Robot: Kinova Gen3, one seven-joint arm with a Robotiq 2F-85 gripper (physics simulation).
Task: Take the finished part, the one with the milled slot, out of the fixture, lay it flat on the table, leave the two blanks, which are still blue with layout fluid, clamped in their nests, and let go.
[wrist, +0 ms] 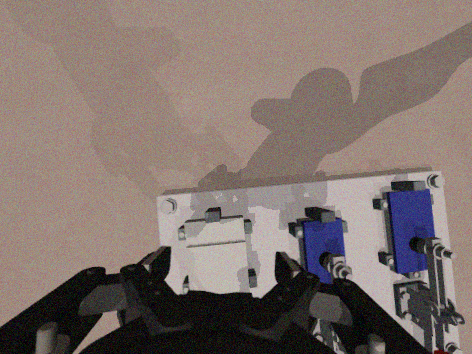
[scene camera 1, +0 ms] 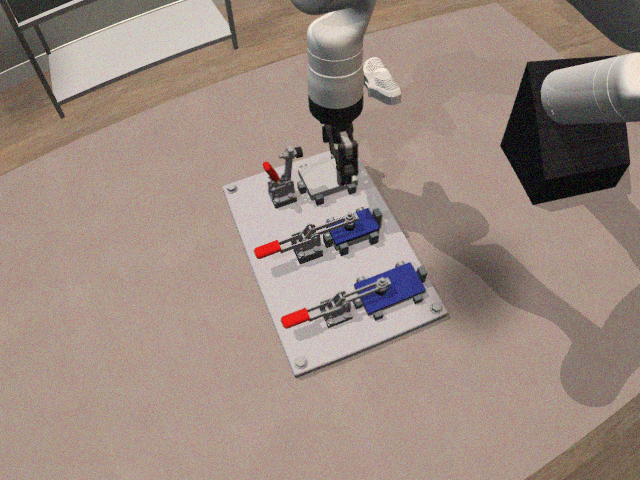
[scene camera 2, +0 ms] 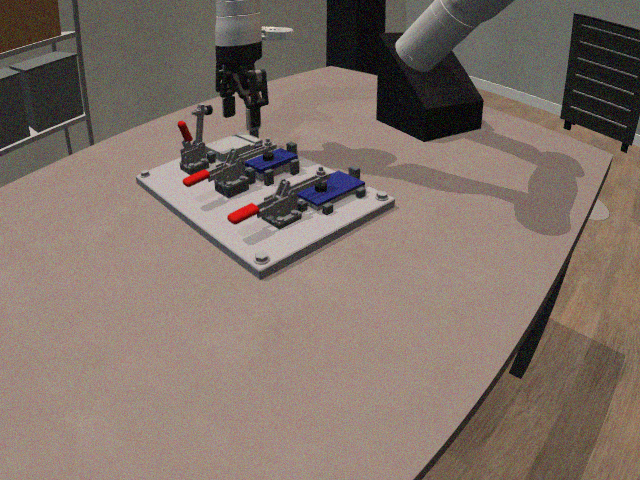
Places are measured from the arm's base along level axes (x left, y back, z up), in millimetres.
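Pixels of known places: gripper, between the fingertips: (wrist: 223,260) (scene camera 1: 336,161) (scene camera 2: 240,122); arm's base, origin of its link: (scene camera 1: 563,97) (scene camera 2: 414,54).
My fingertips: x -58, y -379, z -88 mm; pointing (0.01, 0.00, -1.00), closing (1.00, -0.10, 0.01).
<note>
Ahead of a thing's pixels: the offset from my fingertips to its top centre. "*": to the spot under its first point. Level surfaces: height alone.
The finished part @[dy -13, dx -7, dz -34 mm] (scene camera 1: 321,178) (scene camera 2: 231,146) (wrist: 215,267), pale with a milled slot across it, lies flat in its nest at the fixture's far end. Its toggle clamp @[* dy -94, dx +6, dz -27 mm] (scene camera 1: 281,191) (scene camera 2: 194,157) is swung open, arm upright. My gripper (scene camera 1: 346,180) (scene camera 2: 240,124) (wrist: 223,260) is open and empty, pointing down over the part; in the wrist view its fingers appear on either side of it. Exact fingertip height is unclear. The middle blue blank @[dy -13, dx +103, dz -29 mm] (scene camera 1: 366,226) (scene camera 2: 283,158) (wrist: 317,237) and the end blue blank @[dy +2, dx +212, dz -39 mm] (scene camera 1: 405,283) (scene camera 2: 342,184) (wrist: 407,215) sit in their nests under closed clamps.
The fixture plate (scene camera 1: 361,341) (scene camera 2: 310,232) (wrist: 360,200) lies on the table @[dz -70 mm] (scene camera 1: 129,310) (scene camera 2: 180,361) (wrist: 200,60). Red clamp handles @[* dy -140, dx +219, dz -19 mm] (scene camera 1: 294,317) (scene camera 2: 242,213) point away from the nests. A black pedestal (scene camera 1: 522,139) (scene camera 2: 398,108) stands beyond, carrying the arm's base.
</note>
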